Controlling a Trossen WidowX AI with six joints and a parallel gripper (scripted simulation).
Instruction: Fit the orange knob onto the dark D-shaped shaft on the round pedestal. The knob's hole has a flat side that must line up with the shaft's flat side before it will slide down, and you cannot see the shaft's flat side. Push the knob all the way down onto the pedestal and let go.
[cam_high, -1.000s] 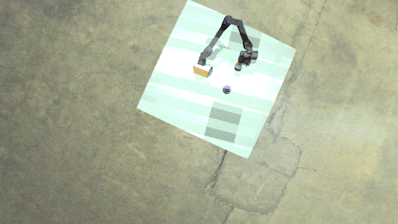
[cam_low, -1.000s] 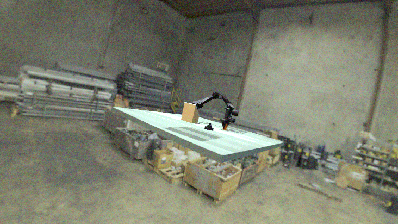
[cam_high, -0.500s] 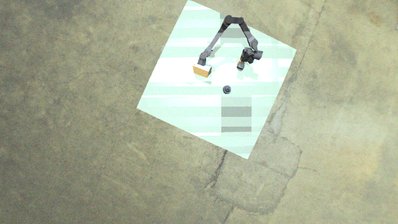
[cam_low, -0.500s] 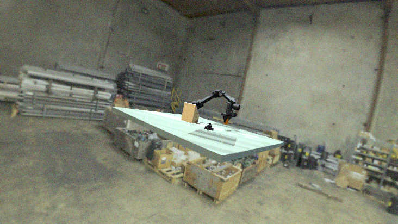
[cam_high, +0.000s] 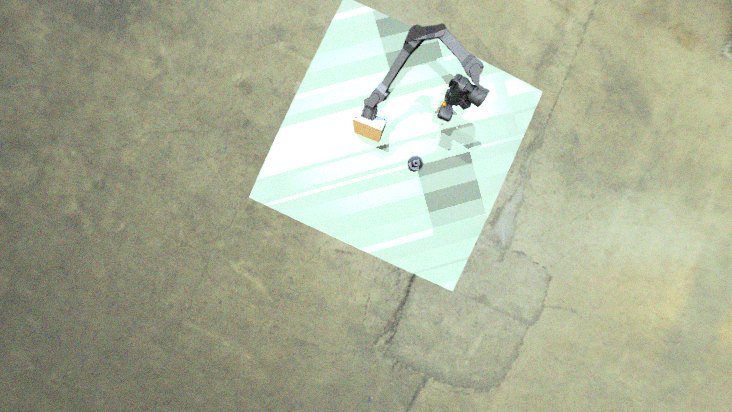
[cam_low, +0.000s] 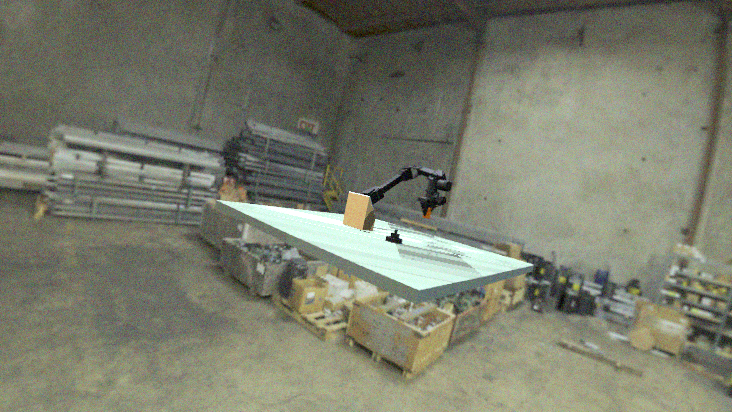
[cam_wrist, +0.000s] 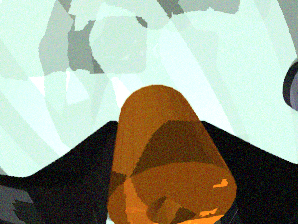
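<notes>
The round pedestal is 27 cm to the right of my gripper tip, 11 cm below it and 1 cm behind it. Also, from my gripper tip: orange knob 2 cm above.
</notes>
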